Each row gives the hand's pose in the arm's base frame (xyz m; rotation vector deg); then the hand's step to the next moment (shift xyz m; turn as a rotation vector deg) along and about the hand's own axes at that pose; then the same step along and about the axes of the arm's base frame.
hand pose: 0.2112 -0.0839 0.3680 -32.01 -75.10 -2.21
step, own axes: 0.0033 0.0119 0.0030 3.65 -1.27 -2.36
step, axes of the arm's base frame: 0.0022 0.0125 -0.0009 2.71 -1.04 3.48
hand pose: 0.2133 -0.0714 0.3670 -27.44 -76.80 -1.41
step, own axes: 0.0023 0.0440 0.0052 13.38 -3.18 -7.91
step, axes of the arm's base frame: 0.0084 0.0421 -0.0111 9.67 -2.23 12.38
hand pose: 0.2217 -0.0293 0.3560 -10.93 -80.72 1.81
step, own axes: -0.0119 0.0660 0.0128 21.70 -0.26 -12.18
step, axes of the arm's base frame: -0.0085 0.0648 -0.0197 15.49 1.29 19.43
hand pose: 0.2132 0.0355 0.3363 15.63 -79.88 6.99
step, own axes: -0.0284 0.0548 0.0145 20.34 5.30 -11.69
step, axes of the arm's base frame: -0.0322 0.0511 -0.0192 13.42 6.62 18.83
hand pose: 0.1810 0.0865 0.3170 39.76 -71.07 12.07
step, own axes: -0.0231 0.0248 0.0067 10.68 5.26 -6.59
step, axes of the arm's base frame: -0.0256 0.0204 -0.0110 6.15 5.67 10.73
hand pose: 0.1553 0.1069 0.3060 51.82 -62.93 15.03
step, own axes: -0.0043 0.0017 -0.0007 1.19 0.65 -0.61
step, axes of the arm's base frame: -0.0026 0.0026 -0.0029 0.57 0.58 1.25
